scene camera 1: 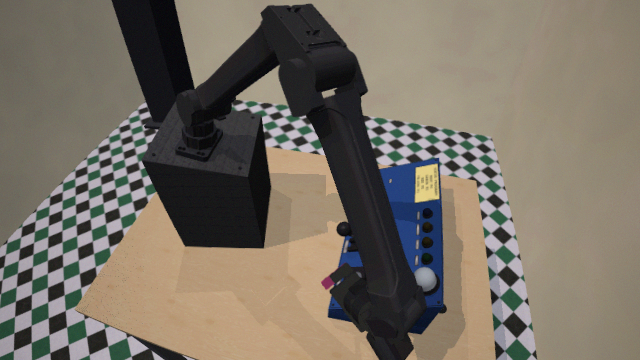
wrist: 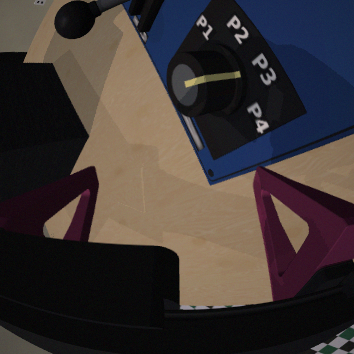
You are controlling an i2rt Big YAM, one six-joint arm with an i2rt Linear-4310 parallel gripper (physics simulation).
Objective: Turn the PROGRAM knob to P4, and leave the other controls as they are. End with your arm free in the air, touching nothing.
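Frame: origin at the arm's base, x ahead, y left, z up, level; metres.
Seen in the pictures: gripper, fingertip midpoint: (scene camera 1: 345, 290) (wrist: 175, 174); arm's base at its link origin: (scene camera 1: 199, 143).
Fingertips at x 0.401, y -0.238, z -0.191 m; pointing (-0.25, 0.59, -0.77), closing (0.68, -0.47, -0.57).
Note:
Offsets run from my fingertips to a thing's middle. "spot": to the spot under its first point. Level surfaces: height alone.
The black PROGRAM knob {dx +0.029, dy +0.049, dz -0.033 m} (wrist: 207, 82) sits on a dark plate marked P1, P2, P3 and P4, near a corner of the blue control box (scene camera 1: 401, 200) (wrist: 320, 30). Its yellow pointer line points at P3. In the scene view the knob is mostly hidden by the arm. My gripper (wrist: 175, 174) (scene camera 1: 341, 287) is open, with nothing between its magenta fingers. In the wrist view the fingertips stand wide apart below the knob, one at each side, and do not touch it. In the scene view one magenta fingertip shows; the other is hidden.
A lever with a black ball {dx -0.020, dy +0.173, dz +0.001 m} (scene camera 1: 343, 229) (wrist: 75, 20) stands out from the box's near side. The box also carries a row of dark round lamps {spot: dx +0.189, dy +0.131, dz +0.038 m} (scene camera 1: 427, 242), a white dome {spot: dx +0.169, dy +0.012, dz +0.066 m} (scene camera 1: 425, 279) and a yellow label {spot: dx +0.211, dy +0.354, dz +0.023 m} (scene camera 1: 427, 183). The black arm base block (scene camera 1: 215, 200) stands on the wooden board {dz -0.145 m} (scene camera 1: 220, 305).

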